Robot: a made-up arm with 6 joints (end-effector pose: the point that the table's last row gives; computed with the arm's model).
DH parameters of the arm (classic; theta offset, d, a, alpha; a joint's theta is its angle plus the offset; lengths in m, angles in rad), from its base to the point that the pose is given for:
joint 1: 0 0.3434 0 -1.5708
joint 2: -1.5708 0 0.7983 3.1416
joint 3: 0 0 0 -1.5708
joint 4: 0 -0.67 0 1.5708
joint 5: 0 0.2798 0 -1.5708
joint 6: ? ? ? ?
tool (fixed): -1.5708 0 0 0
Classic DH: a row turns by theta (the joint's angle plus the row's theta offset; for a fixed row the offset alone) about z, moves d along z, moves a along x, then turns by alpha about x.
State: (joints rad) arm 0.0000 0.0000 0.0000 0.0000 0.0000 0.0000
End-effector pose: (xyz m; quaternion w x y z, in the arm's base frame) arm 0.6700 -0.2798 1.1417 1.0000 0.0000 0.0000 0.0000
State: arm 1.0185 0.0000 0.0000 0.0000 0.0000 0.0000
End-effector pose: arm 0.5897 0.4236 1.1417 0.8731 0.0000 0.0000 0.4875
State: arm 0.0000 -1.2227 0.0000 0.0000 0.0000 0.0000
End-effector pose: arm -0.5219 -0.2798 1.2455 0.8189 0.0000 -0.5740 0.0000
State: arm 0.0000 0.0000 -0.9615 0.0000 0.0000 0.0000
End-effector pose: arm 0.3834 -0.2798 0.5923 0.8866 0.0000 0.4624 0.0000
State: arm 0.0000 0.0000 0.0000 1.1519 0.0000 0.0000
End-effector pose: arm 0.6700 -0.1138 1.3973 0.8387 -0.5446 0.0000 0.0000
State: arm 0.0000 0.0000 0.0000 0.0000 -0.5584 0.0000
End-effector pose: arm 0.6700 -0.2798 1.1417 0.9613 0.0000 0.2756 0.0000
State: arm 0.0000 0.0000 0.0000 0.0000 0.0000 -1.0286
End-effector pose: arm 0.6700 -0.2798 1.1417 0.8706 0.4919 0.0000 0.0000
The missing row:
joint 6: 1.5708 0 0 1.5708
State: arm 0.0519 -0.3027 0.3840 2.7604 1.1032 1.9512
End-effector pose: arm 0.2004 0.2705 1.6107 0.7286 0.6300 0.2674 0.0275
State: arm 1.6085 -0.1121 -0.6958 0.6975 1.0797 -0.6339
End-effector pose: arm 0.1929 0.5765 0.9174 0.4256 0.1464 -0.0505 0.8916
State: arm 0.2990 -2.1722 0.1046 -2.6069 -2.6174 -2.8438
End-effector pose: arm -1.0117 -0.0599 0.4941 0.7559 0.0540 0.6322 0.1617
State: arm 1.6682 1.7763 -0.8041 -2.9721 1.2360 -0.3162
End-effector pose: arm -0.2929 0.1614 -0.1361 0.7727 -0.1407 -0.2980 -0.5425
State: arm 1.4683 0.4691 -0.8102 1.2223 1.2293 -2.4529
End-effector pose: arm 0.1774 0.7913 0.4893 0.2196 0.1789 0.8621 0.4202
